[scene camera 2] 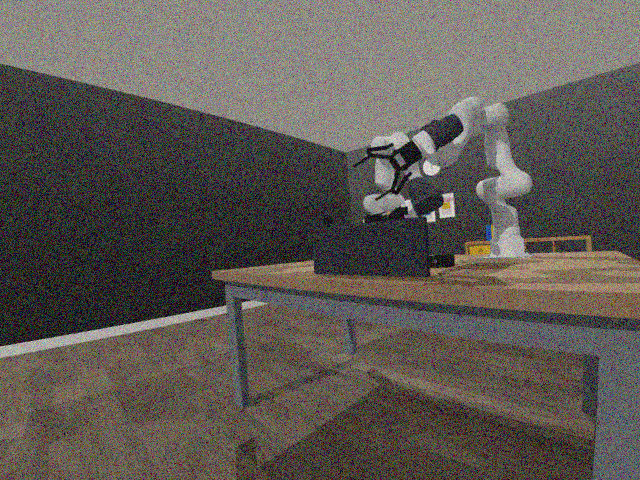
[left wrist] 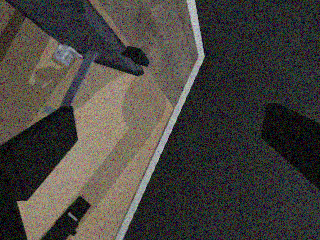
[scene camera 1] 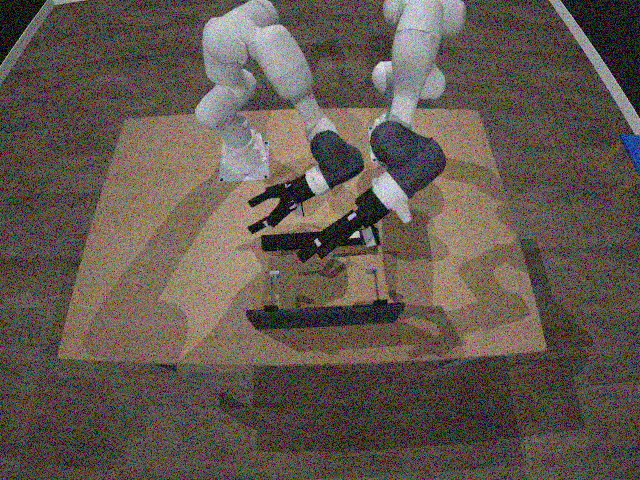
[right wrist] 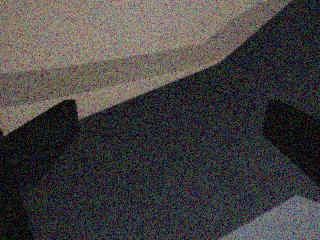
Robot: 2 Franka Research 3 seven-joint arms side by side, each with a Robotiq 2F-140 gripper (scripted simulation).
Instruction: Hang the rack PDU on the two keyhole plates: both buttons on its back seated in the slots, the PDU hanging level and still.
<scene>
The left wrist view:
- left gripper: 169, 122
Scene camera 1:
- left gripper: 309, 256
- right gripper: 249, 216
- rack PDU: 291, 241
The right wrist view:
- right gripper: 171, 117
</scene>
